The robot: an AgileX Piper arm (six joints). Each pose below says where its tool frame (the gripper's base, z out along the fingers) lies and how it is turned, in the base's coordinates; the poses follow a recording.
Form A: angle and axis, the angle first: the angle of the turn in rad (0 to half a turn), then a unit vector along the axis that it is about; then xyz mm.
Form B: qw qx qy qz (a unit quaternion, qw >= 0); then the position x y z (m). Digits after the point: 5 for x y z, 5 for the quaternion.
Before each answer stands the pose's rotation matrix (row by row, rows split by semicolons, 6 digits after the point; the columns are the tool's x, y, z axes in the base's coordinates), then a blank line. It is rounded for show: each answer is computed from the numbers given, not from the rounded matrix.
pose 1, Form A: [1.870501, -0.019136, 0.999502, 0.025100, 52.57, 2.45, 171.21]
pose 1, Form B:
-0.294764 -0.048754 0.954326; -0.000792 0.998710 0.050777; -0.955570 0.014211 -0.294422

[0.59362, -0.01540, 0.80435, 0.02020, 0.05257, 0.00245, 0.17121]
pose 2, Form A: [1.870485, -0.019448, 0.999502, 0.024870, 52.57, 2.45, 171.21]
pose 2, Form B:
-0.294733 -0.048938 0.954326; -0.001415 0.998709 0.050777; -0.955579 0.013615 -0.294422

[0.59362, -0.01565, 0.80434, 0.02001, 0.05257, 0.00245, 0.17121]
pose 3, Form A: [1.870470, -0.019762, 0.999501, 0.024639, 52.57, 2.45, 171.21]
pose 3, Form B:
-0.294703 -0.049124 0.954326; -0.002042 0.998708 0.050778; -0.955587 0.013015 -0.294422

[0.59363, -0.01590, 0.80434, 0.01983, 0.05257, 0.00245, 0.17121]
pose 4, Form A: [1.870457, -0.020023, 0.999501, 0.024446, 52.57, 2.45, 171.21]
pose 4, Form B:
-0.294677 -0.049277 0.954326; -0.002564 0.998707 0.050777; -0.955594 0.012516 -0.294422

[0.59363, -0.01611, 0.80433, 0.01967, 0.05257, 0.00245, 0.17121]
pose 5, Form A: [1.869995, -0.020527, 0.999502, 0.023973, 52.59, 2.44, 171.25]
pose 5, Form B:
-0.294209 -0.049472 0.954460; -0.003656 0.998710 0.050639; -0.955734 0.011409 -0.294010

[0.59382, -0.01652, 0.80420, 0.01929, 0.05259, 0.00244, 0.17125]
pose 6, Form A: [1.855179, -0.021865, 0.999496, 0.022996, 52.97, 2.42, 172.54]
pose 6, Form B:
-0.279953 -0.050058 0.958708; -0.005913 0.998711 0.050420; -0.959996 0.008446 -0.279888

[0.59976, -0.01750, 0.79977, 0.01840, 0.05297, 0.00242, 0.17254]
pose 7, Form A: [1.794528, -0.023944, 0.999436, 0.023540, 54.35, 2.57, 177.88]
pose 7, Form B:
-0.221169 -0.052193 0.973838; -0.006287 0.998622 0.052094; -0.975215 0.005399 -0.221193

[0.62375, -0.01872, 0.78118, 0.01840, 0.05435, 0.00257, 0.17788]
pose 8, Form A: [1.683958, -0.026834, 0.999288, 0.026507, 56.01, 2.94, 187.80]
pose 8, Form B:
-0.112119 -0.056180 0.992105; -0.003505 0.998417 0.056142; -0.993689 0.002817 -0.112138

[0.66599, -0.02002, 0.74543, 0.01977, 0.05601, 0.00294, 0.18780]
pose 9, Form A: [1.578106, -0.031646, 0.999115, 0.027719, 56.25, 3.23, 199.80]
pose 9, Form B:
-0.006301 -0.059567 0.998204; -0.004131 0.998217 0.059542; -0.999972 -0.003748 -0.006536

[0.70452, -0.02246, 0.70906, 0.01967, 0.05625, 0.00323, 0.19980]
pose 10, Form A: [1.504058, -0.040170, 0.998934, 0.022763, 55.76, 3.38, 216.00]
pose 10, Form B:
0.068195 -0.060163 0.995856; -0.014739 0.998010 0.061303; -0.997563 -0.018858 0.067172

[0.73030, -0.02744, 0.68239, 0.01555, 0.05576, 0.00338, 0.21600]
